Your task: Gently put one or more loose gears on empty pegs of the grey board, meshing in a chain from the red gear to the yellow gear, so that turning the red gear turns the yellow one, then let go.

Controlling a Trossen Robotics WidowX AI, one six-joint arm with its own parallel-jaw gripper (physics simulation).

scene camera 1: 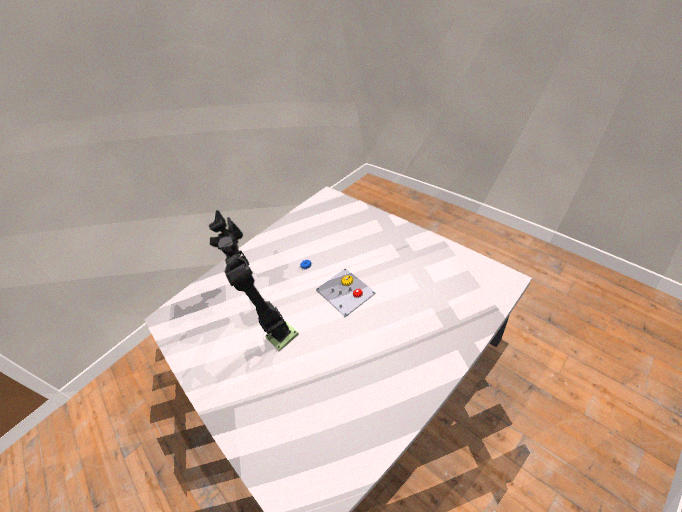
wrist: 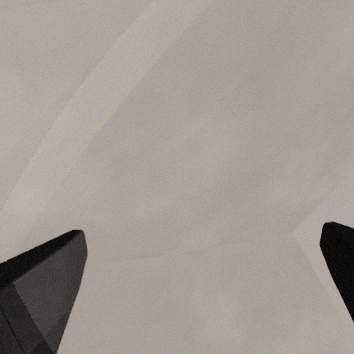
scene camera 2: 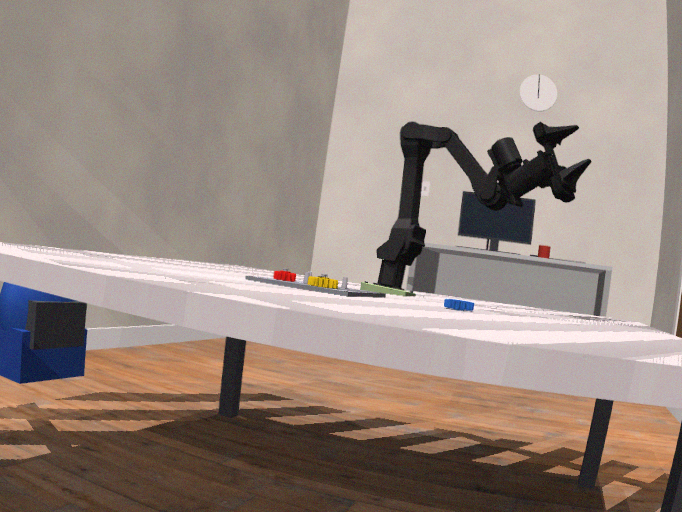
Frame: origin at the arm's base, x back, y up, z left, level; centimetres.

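Where they show: gripper, fingertip midpoint: (scene camera 1: 222, 214) (wrist: 207, 240) (scene camera 2: 584, 142); arm's base at its link origin: (scene camera 1: 281, 333) (scene camera 2: 388, 287).
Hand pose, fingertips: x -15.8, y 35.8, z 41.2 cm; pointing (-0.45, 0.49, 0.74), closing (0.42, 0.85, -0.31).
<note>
Things, the pixels of their centre, and the offset from my fingertips.
- grey board at the middle of its body: (scene camera 2: 317, 281) (scene camera 1: 344, 289) dx -16.2, dy -35.6, dz -48.4 cm
- red gear at the middle of its body: (scene camera 2: 284, 275) (scene camera 1: 357, 292) dx -17.7, dy -35.4, dz -54.4 cm
- yellow gear at the middle of its body: (scene camera 2: 323, 281) (scene camera 1: 347, 280) dx -20.7, dy -35.4, dz -45.9 cm
- small peg at the middle of its body: (scene camera 1: 340, 305) dx -8.7, dy -35.2, dz -52.6 cm
- loose blue gear at the middle of its body: (scene camera 2: 459, 305) (scene camera 1: 306, 264) dx -18.0, dy -36.2, dz -21.5 cm
The grey board (scene camera 1: 325, 294) (scene camera 2: 366, 294) lies flat on the table. The red gear (scene camera 1: 357, 293) (scene camera 2: 284, 276) and the yellow gear (scene camera 1: 347, 280) (scene camera 2: 322, 282) sit on it, apart from each other. Several bare pegs stand on the board, one of them a small peg (scene camera 1: 340, 305) near a corner. A loose blue gear (scene camera 1: 305, 264) (scene camera 2: 458, 304) lies flat on the table beside the board. My gripper (scene camera 1: 226, 216) (scene camera 2: 584, 144) (wrist: 207, 240) is open and empty, high above the table and well away from the gears, pointing away from the board. The gears do not show in the wrist view.
The white table (scene camera 1: 308, 440) (scene camera 2: 165, 308) carries the arm's green base plate (scene camera 1: 282, 337) (scene camera 2: 385, 288). Behind it in scene view 2 stand a grey cabinet (scene camera 2: 528, 281), a monitor (scene camera 2: 496, 217) and a red cup (scene camera 2: 544, 251). A blue object (scene camera 2: 55, 363) is at the left, beyond the table.
</note>
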